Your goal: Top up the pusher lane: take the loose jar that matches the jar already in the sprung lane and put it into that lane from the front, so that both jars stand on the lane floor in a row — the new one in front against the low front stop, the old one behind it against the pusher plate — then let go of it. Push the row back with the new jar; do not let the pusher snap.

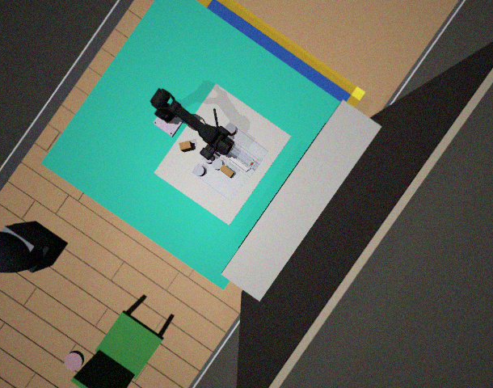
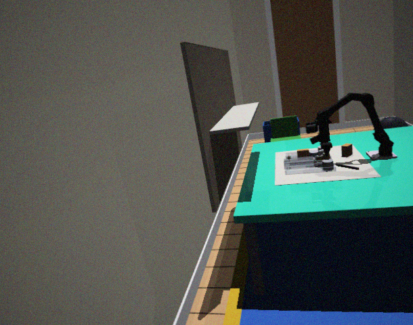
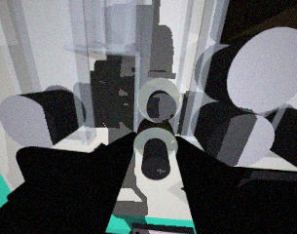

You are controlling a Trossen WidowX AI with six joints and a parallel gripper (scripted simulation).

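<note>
Now: the clear lane rack 14 cm ahead of my gripper tip, 4 cm to the left of it and 3 cm below it. The rest, counted from my gripper tip: black stick (11 cm to the left, 11 cm behind, 4 cm below).
</note>
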